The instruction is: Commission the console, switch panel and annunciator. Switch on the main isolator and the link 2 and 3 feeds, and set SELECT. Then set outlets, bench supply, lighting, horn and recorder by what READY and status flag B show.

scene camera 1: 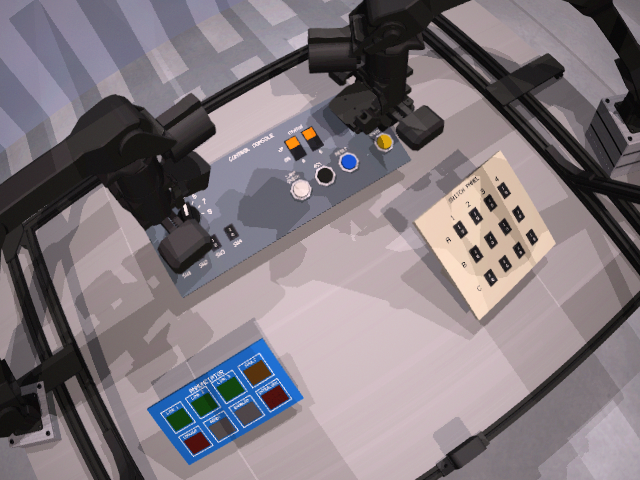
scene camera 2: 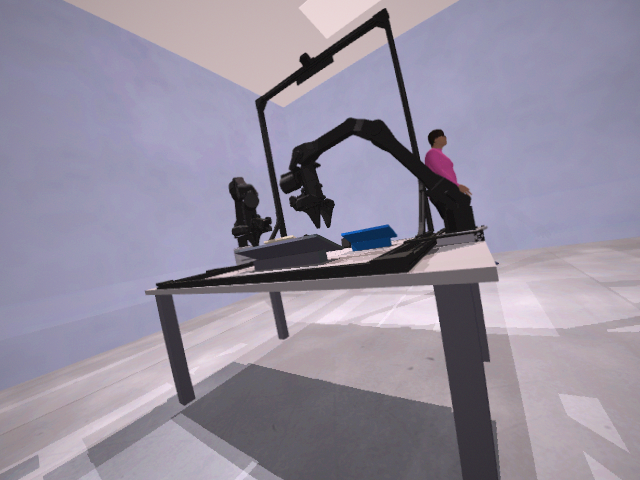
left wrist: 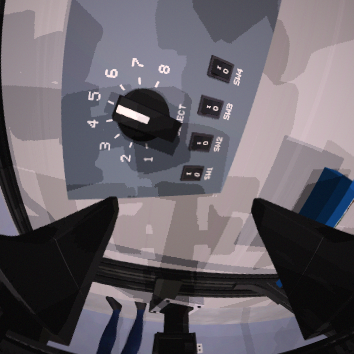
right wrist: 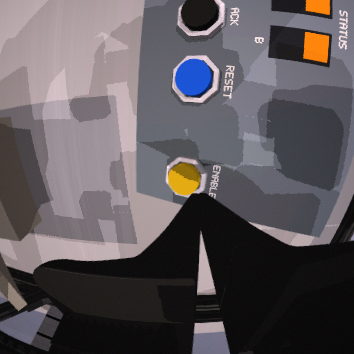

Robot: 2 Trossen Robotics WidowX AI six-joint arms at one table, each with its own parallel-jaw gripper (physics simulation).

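Frame: origin at the left arm's base, x ahead, y left, z up, level; metres.
Where they show: left gripper, between the fingertips: (scene camera 1: pixel 168 241) (scene camera 2: pixel 324 228) (left wrist: pixel 185 204); right gripper, between the fingertips: (scene camera 1: pixel 383 129) (right wrist: pixel 197 199); left arm's base, origin of its link: (scene camera 1: pixel 25 414) (scene camera 2: pixel 461 230) (left wrist: pixel 175 309); right arm's base, origin of its link: (scene camera 1: pixel 635 116) (scene camera 2: pixel 243 247).
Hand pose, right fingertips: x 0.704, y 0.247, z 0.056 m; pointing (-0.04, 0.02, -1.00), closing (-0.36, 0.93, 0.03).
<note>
Things, the pixels of their top centre, and the offset from my right fingertips. "*": a spot on its surface instead.
- grey console, centre of its top: (scene camera 1: pixel 266 166) (scene camera 2: pixel 281 239) 0.013 m right, 0.186 m back, 0.017 m up
- SELECT knob, centre of its top: (left wrist: pixel 139 121) (scene camera 1: pixel 184 211) 0.038 m right, 0.318 m back, 0.017 m up
- SW4, centre of its top: (left wrist: pixel 223 67) (scene camera 1: pixel 230 230) 0.071 m right, 0.264 m back, 0.022 m down
- yellow ENABLE button, centre of its top: (right wrist: pixel 184 182) (scene camera 1: pixel 384 139) 0.008 m right, 0.001 m back, 0.017 m down
- Status flag B, a spot on its surface: (right wrist: pixel 316 48) (scene camera 1: pixel 309 133) * 0.034 m left, 0.106 m back, 0.002 m down
- annunciator, a spot on its surface: (scene camera 1: pixel 294 396) * 0.330 m right, 0.250 m back, 0.043 m down
- black ACK, centre of its top: (right wrist: pixel 200 5) (scene camera 1: pixel 324 172) 0.034 m right, 0.106 m back, 0.017 m down
- blue RESET, centre of its top: (right wrist: pixel 194 75) (scene camera 1: pixel 348 159) 0.024 m right, 0.065 m back, 0.017 m down
The grey console (scene camera 1: pixel 248 175) (left wrist: pixel 90 165) carries the SELECT knob (left wrist: pixel 144 114), its white line aimed between 4 and 5, and rockers SW1 (left wrist: pixel 192 173) to SW4 (left wrist: pixel 220 69). My left gripper (left wrist: pixel 185 204) (scene camera 2: pixel 323 226) is open and empty above the console's knob end. My right gripper (right wrist: pixel 197 199) is shut and empty, its tips beside the yellow ENABLE button (right wrist: pixel 184 178) (scene camera 1: pixel 384 142) in the right wrist view. Status flag B (right wrist: pixel 316 48) (scene camera 1: pixel 309 134) shows orange on its STATUS-label side. The annunciator (scene camera 1: pixel 294 396) has a grey READY lamp (scene camera 1: pixel 222 427) and dark green link lamps.
The cream switch panel (scene camera 1: pixel 439 235) stands tilted at the right in scene camera 1, with three rows of rockers. The white (scene camera 1: pixel 300 189), black ACK (scene camera 1: pixel 325 175) and blue RESET (scene camera 1: pixel 348 161) buttons lie between the grippers. A black frame (scene camera 1: pixel 263 77) borders the table.
</note>
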